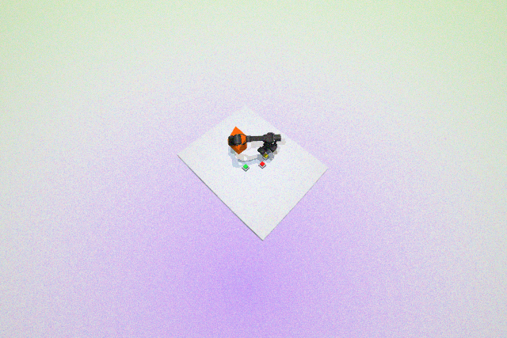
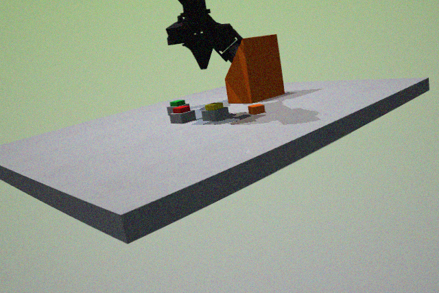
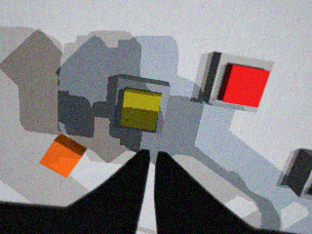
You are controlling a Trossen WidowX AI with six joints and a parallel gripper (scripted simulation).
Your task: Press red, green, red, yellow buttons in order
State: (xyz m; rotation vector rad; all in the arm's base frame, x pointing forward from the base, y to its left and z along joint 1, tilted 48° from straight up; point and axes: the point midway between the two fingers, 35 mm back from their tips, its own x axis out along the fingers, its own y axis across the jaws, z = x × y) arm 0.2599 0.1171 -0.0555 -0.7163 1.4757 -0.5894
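The yellow button lies 1 cm behind my gripper tip, 1 cm to the left of it and 10 cm below it. Also, from my gripper tip: red button 4 cm ahead, 7 cm to the right, 10 cm below; then green button 4 cm behind, 20 cm to the right, 10 cm below; then small orange block 8 cm behind, 8 cm to the left, 12 cm below.
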